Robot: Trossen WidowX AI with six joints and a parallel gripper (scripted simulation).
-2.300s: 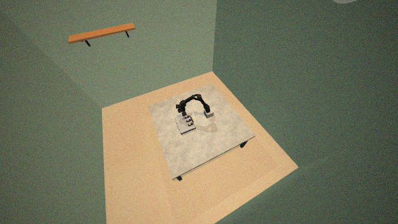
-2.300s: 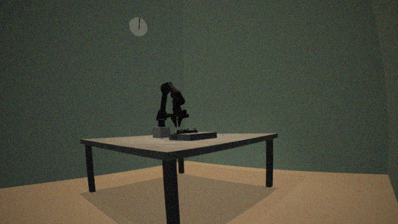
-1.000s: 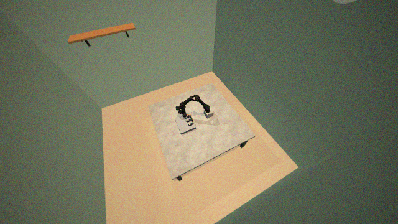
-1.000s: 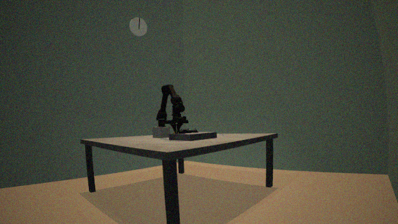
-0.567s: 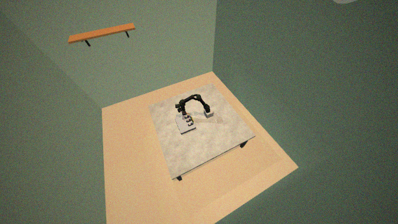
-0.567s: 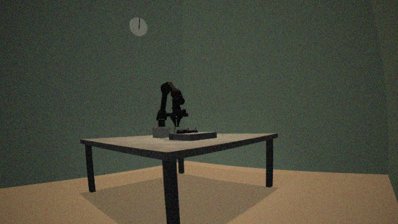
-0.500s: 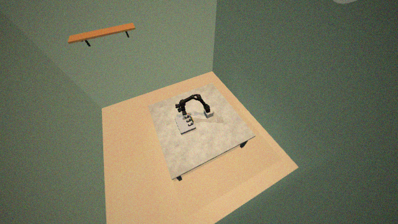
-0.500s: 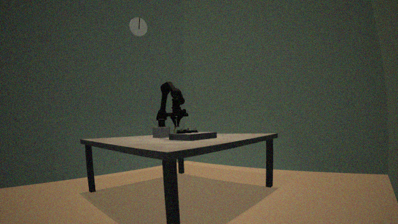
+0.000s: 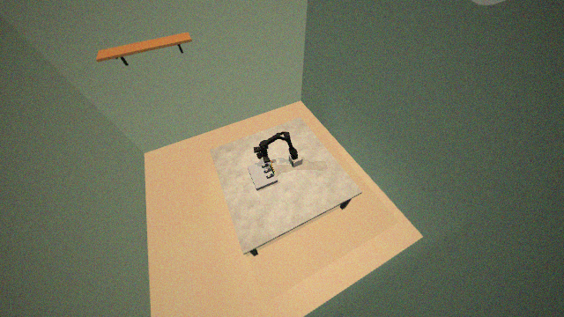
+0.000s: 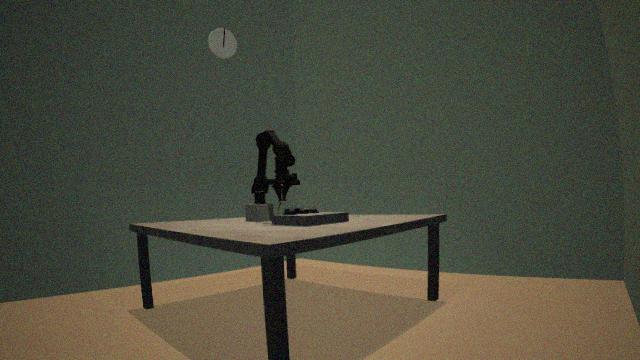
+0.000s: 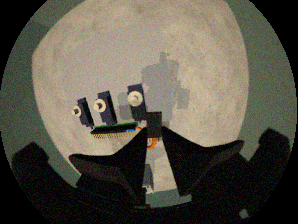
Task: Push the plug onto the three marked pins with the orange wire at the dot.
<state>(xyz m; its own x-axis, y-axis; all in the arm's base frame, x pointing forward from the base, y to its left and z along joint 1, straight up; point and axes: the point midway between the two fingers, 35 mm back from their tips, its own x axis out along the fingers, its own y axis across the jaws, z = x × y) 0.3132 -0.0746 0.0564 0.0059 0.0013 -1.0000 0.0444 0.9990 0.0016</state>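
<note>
Now: gripper tip 5 cm to the right of the blue band, 5 cm above it and 3 cm past it. Also, from my gripper tip: grey printed holder 13 cm ahead, 11 cm to the left, 10 cm below.
</note>
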